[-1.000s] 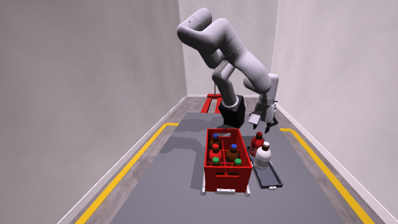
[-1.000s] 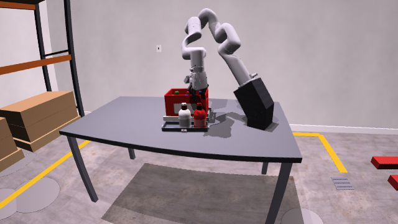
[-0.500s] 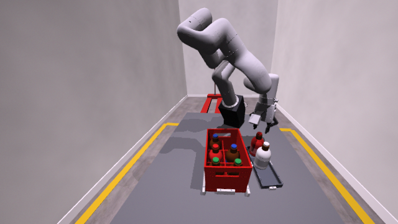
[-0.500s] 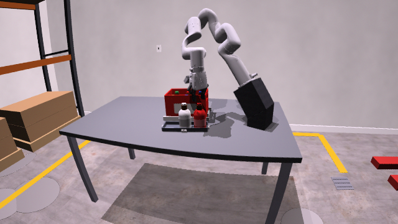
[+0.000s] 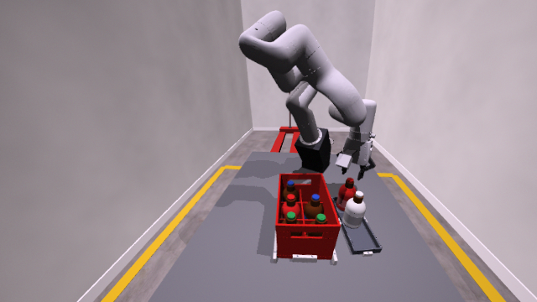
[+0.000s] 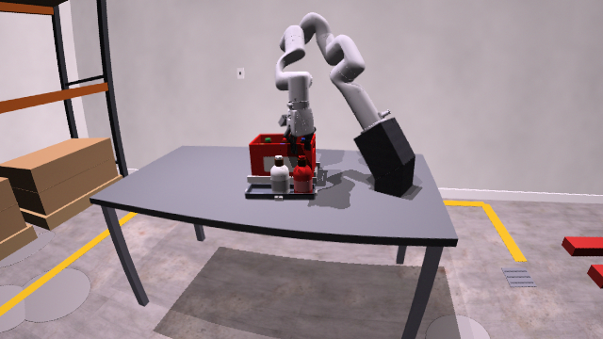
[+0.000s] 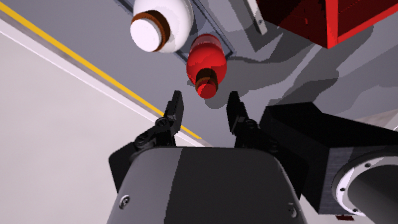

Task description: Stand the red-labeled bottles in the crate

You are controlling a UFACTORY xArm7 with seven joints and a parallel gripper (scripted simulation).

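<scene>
Now: the white bottle 11 cm below my hand and 9 cm ahead of it. Round my hand: red crate: 22 cm to the right, 11 cm below, 10 cm ahead; then dark tray: 18 cm below, 9 cm ahead.
</scene>
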